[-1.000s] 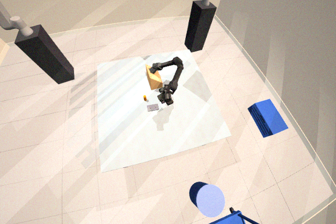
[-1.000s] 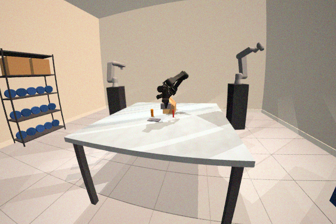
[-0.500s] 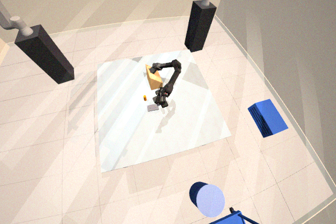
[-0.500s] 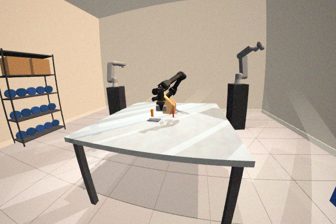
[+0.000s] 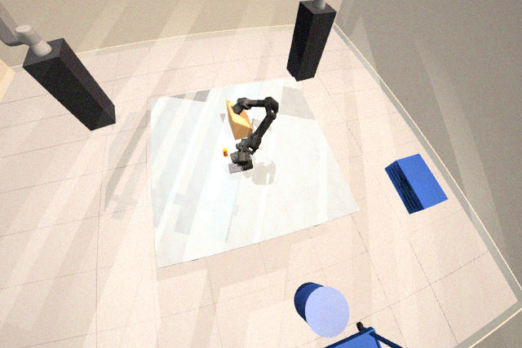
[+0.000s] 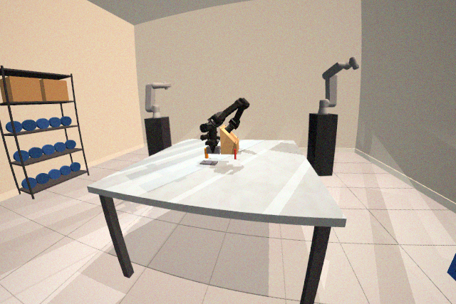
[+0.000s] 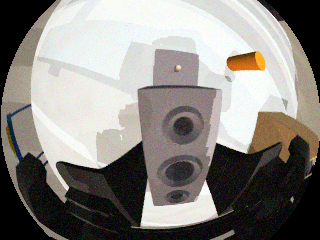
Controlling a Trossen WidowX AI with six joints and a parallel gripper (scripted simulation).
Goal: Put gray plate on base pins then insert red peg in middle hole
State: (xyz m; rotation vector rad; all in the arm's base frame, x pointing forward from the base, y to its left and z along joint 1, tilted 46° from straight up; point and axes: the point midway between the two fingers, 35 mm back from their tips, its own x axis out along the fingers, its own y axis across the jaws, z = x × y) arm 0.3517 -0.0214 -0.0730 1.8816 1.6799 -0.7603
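Now: gripper tip 2 cm past the base, 4 cm to the left of it and 8 cm above it. Round my gripper tip: gray plate 3 cm above; then red peg 11 cm behind, 15 cm to the left, 5 cm below; then orange cylinder 14 cm behind, 9 cm to the right, 5 cm below.
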